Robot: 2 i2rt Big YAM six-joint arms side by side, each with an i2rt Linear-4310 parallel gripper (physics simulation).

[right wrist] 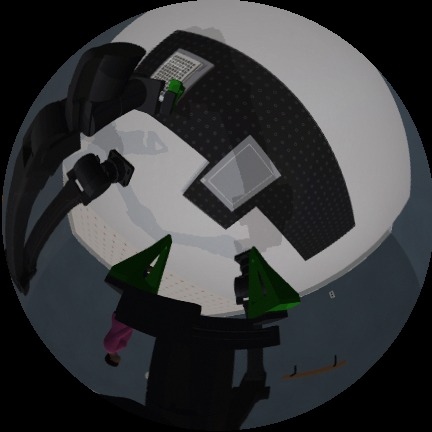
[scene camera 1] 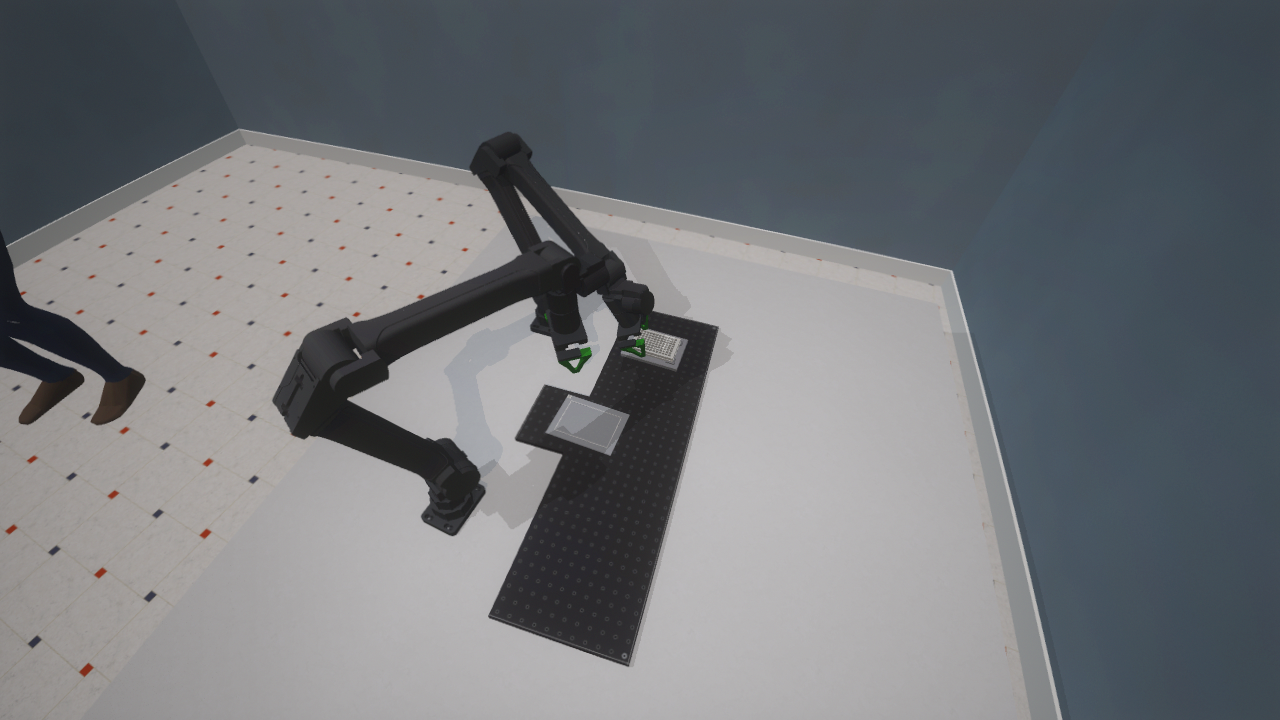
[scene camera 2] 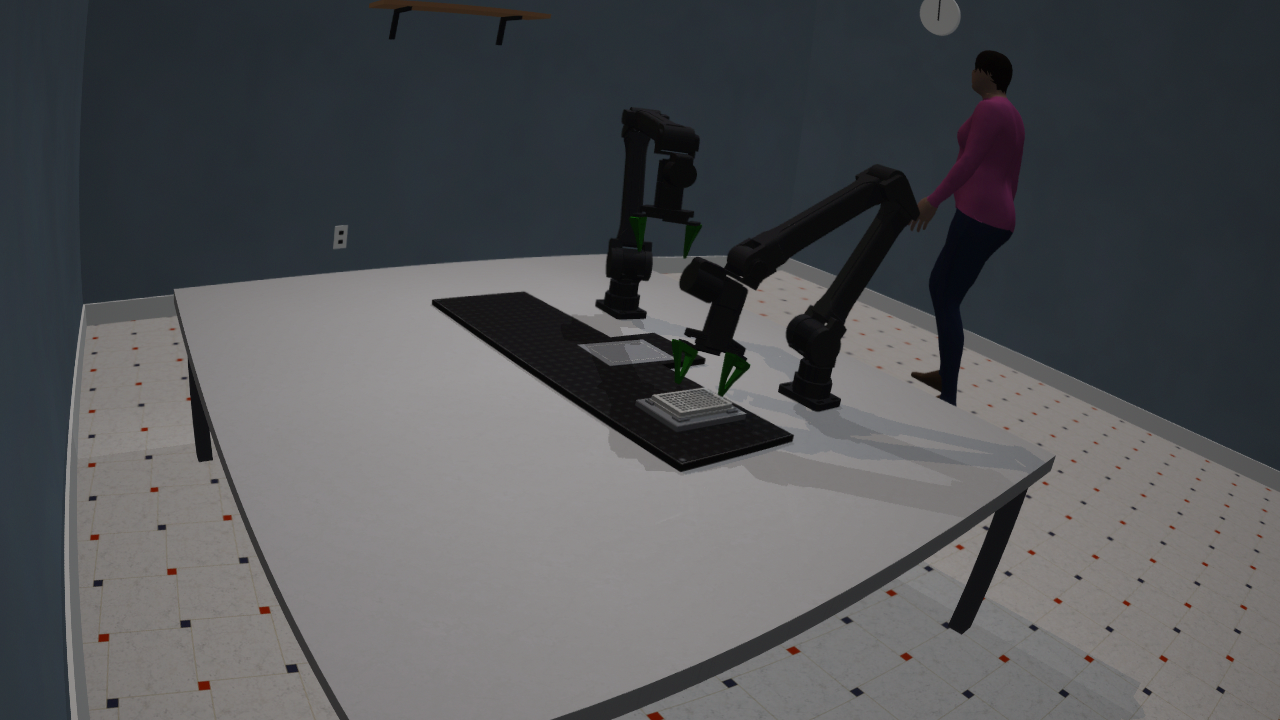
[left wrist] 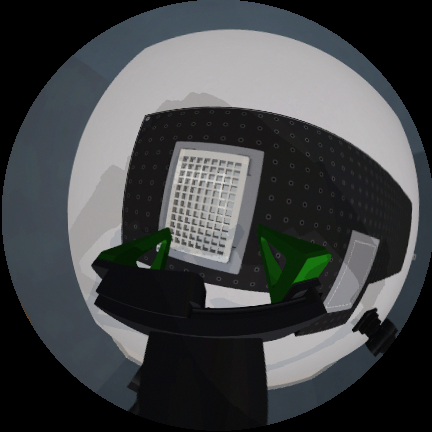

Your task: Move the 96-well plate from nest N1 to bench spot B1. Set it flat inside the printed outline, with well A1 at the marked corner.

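Places are measured from the left arm's base along level axes (x ahead, y left, z up), in centimetres.
Pixels of known places: left gripper, fingertip midpoint: (right wrist: pixel 165 83) (scene camera 1: pixel 644 342) (scene camera 2: pixel 698 389) (left wrist: pixel 212 230); right gripper, fingertip midpoint: (right wrist: pixel 210 244) (scene camera 1: pixel 570 355) (scene camera 2: pixel 662 254); left arm's base, origin of the base link: (right wrist: pixel 119 167) (scene camera 2: pixel 809 398); right arm's base, origin of the base link: (scene camera 1: pixel 455 505) (scene camera 2: pixel 620 311) (left wrist: pixel 364 318).
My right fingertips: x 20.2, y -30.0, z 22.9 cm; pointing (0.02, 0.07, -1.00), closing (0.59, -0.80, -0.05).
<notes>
For each thing: its middle in the pictures, then the offset to it from my right fingertips. "*": a spot on its surface instead. Level surfaces: height alone.
- white 96-well plate, body centre: (left wrist: pixel 203 203) (scene camera 2: pixel 692 403) (scene camera 1: pixel 655 344) (right wrist: pixel 170 74) dy +28.8, dx +12.4, dz -19.7 cm
- grey nest N1, body centre: (left wrist: pixel 205 203) (scene camera 2: pixel 691 408) (scene camera 1: pixel 655 347) (right wrist: pixel 172 76) dy +28.8, dx +12.4, dz -20.7 cm
- Bench spot B1, surface spot: (scene camera 2: pixel 626 351) (scene camera 1: pixel 588 424) (left wrist: pixel 355 276) (right wrist: pixel 240 176) * dy -1.7, dx +4.3, dz -21.4 cm
- long black perforated board, its level: dz -21.6 cm
- white table, its level: dz -22.9 cm
The white 96-well plate (scene camera 1: pixel 662 344) (scene camera 2: pixel 693 400) (left wrist: pixel 207 200) (right wrist: pixel 177 67) lies on the grey nest N1 (scene camera 2: pixel 684 422) (left wrist: pixel 254 175) (right wrist: pixel 206 67). My left gripper (scene camera 1: pixel 639 338) (scene camera 2: pixel 699 386) (left wrist: pixel 212 230) is open and empty, just above the plate's near end; its left finger overlaps the plate's edge in the left wrist view. My right gripper (scene camera 1: pixel 575 365) (scene camera 2: pixel 663 252) (right wrist: pixel 210 244) is open and empty, high above the table. Bench spot B1 (scene camera 1: pixel 586 423) (scene camera 2: pixel 626 351) (left wrist: pixel 352 272) (right wrist: pixel 241 172) is a pale grey pad with a thin white outline and a small light mark at one corner. Well lettering is too small to read.
The long black perforated board (scene camera 1: pixel 599 537) (scene camera 2: pixel 501 317) (left wrist: pixel 300 185) (right wrist: pixel 320 200) bears the nest and has a side piece under B1. The white table (scene camera 1: pixel 805 501) (scene camera 2: pixel 402 501) surrounds it. A person (scene camera 2: pixel 989 170) stands beyond the table. Both arms cross close together in scene camera 1.
</notes>
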